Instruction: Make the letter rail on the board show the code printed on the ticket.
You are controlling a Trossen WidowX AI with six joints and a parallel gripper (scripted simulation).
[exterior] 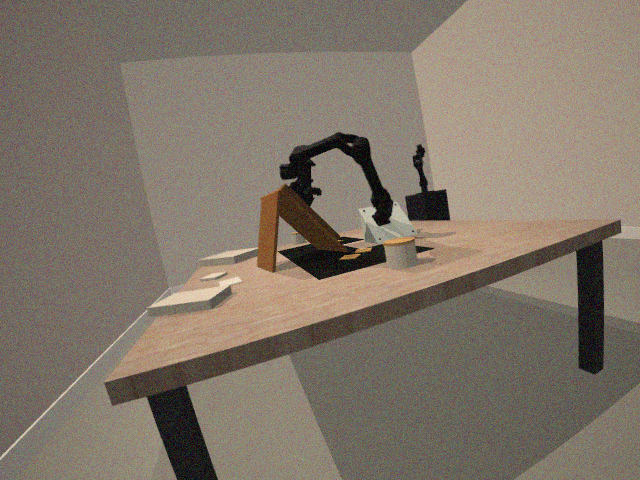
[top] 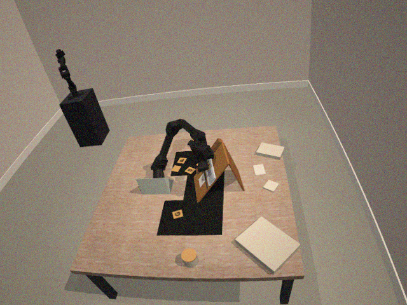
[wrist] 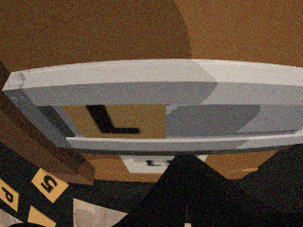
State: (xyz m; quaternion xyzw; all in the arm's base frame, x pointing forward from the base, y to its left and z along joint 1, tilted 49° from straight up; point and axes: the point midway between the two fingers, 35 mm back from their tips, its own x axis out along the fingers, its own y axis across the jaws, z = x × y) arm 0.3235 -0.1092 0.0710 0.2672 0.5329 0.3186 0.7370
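Right now the orange tile is 15 cm behind my gripper tip, 18 cm to the left of it and 17 cm below it. Also, from my gripper tip: white ticket: 4 cm behind, 9 cm below; black mat: 13 cm behind, 1 cm to the left, 17 cm below.
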